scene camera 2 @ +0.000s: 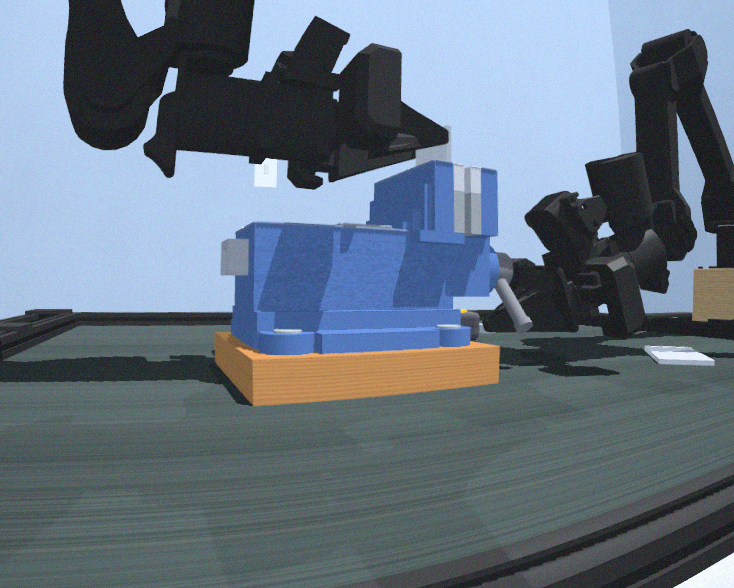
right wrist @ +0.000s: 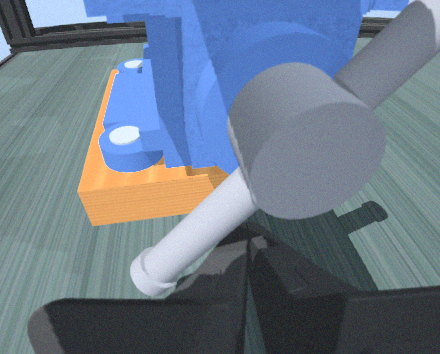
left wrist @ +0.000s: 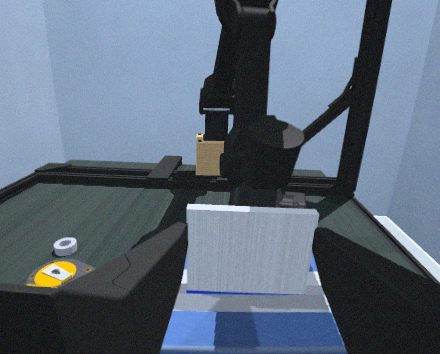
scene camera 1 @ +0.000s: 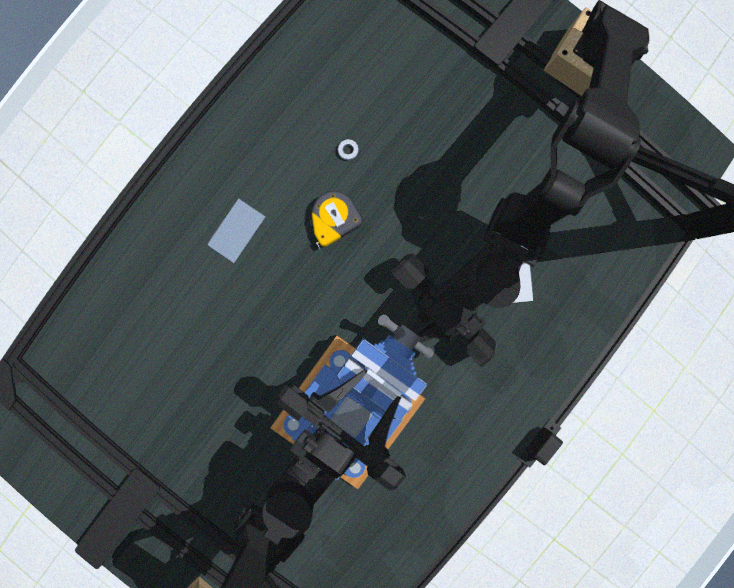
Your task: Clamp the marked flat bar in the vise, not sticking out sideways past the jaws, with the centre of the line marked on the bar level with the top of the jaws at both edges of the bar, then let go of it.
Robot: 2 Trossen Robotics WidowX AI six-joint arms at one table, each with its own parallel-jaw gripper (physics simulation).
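Frame: origin at the left arm's base, x left, y up, z ahead, level; millimetres.
Where they show: left gripper, between the fingertips: [scene camera 2: 431,145] [left wrist: 250,235] [scene camera 1: 383,383]; right gripper, between the fingertips: [scene camera 2: 485,326] [right wrist: 245,232]; right arm's base, origin of its link: [left wrist: 216,138] [scene camera 1: 599,47].
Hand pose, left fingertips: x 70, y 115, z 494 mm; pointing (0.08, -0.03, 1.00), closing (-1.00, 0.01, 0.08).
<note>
Each offset is from my left fingertips to the top centre of the thing. "pt": to the spot under its first point.
The pale flat bar @[dx +0, dy +11, dz +1 mm] [scene camera 1: 384,383] [scene camera 2: 432,151] [left wrist: 250,250] stands upright at the jaws of the blue vise [scene camera 1: 348,415] [scene camera 2: 343,275] [left wrist: 275,330] [right wrist: 170,75]. In the left wrist view its blue marked line shows along the bar's bottom visible edge, close to the top of the jaws. The jaws stand a narrow gap apart in scene camera 2. My left gripper [scene camera 1: 380,385] [left wrist: 250,235] is shut on the bar by its side edges. My right gripper [right wrist: 245,232] is shut and empty, low beside the slanted vise handle @[pt dx +13, dy -87, dz +62 mm] [scene camera 1: 404,336] [scene camera 2: 513,306] [right wrist: 200,235].
The vise stands on an orange wooden base @[dx -9, dy -158, dz -77 mm] [scene camera 1: 409,416] [scene camera 2: 373,376] [right wrist: 145,200]. A yellow and grey tape measure @[dx +206, dy -145, dz +120 mm] [scene camera 1: 333,217] [left wrist: 55,272], a white ring @[dx +259, dy -172, dz +214 mm] [scene camera 1: 340,150] [left wrist: 59,248] and a pale flat rectangle @[pt dx +300, dy -182, dz +9 mm] [scene camera 1: 236,230] lie on the table. Another white piece @[dx -48, dy -180, dz +254 mm] [scene camera 1: 525,284] [scene camera 2: 678,355] lies near the right arm.
</note>
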